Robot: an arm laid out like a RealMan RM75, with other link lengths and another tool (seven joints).
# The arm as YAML. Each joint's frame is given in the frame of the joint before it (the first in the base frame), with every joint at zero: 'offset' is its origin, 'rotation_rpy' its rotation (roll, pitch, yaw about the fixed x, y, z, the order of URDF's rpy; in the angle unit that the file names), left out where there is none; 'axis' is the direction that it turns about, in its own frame. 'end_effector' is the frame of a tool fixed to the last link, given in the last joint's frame.
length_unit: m
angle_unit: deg
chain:
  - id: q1
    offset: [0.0, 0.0, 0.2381]
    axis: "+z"
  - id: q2
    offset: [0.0, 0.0, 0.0]
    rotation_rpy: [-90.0, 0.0, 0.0]
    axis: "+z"
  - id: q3
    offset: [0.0, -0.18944, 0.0]
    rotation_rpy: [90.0, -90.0, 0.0]
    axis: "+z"
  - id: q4
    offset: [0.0, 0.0, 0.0]
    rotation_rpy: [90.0, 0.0, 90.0]
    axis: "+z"
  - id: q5
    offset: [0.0, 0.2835, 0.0]
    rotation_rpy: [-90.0, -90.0, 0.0]
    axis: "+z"
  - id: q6
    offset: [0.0, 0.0, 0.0]
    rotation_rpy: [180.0, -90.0, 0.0]
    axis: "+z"
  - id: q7
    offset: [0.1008, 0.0, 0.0]
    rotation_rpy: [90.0, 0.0, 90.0]
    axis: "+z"
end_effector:
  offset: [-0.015, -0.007, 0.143]
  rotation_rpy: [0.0, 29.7, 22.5]
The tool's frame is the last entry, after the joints.
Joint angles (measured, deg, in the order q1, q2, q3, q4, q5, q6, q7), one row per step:
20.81, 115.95, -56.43, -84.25, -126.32, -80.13, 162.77
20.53, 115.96, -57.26, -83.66, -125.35, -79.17, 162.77
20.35, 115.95, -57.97, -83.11, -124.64, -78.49, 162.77
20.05, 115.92, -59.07, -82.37, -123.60, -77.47, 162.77
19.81, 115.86, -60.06, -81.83, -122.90, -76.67, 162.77
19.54, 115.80, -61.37, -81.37, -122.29, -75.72, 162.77
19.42, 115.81, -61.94, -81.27, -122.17, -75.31, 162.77
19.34, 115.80, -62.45, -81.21, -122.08, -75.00, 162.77
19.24, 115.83, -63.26, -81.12, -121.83, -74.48, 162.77
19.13, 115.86, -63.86, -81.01, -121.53, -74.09, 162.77
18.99, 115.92, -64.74, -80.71, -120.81, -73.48, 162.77
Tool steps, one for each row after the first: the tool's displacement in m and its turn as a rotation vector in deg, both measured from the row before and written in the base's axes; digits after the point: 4 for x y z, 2 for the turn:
-0.0011, 0.0013, -0.0049, -0.04, 0.80, 0.11
-0.0006, 0.0007, -0.0046, -0.19, 0.59, 0.04
-0.0009, 0.0009, -0.0067, -0.26, 0.81, 0.06
-0.0006, 0.0005, -0.0056, -0.28, 0.44, 0.06
-0.0011, 0.0005, -0.0069, -0.36, 0.23, 0.17
-0.0005, 0.0002, -0.0028, -0.13, -0.03, 0.09
-0.0007, 0.0001, -0.0025, -0.15, -0.07, 0.13
-0.0019, 0.0003, -0.0041, -0.22, 0.03, 0.27
-0.0014, 0.0000, -0.0033, -0.18, 0.16, 0.16
-0.0026, 0.0000, -0.0053, -0.30, 0.55, 0.23

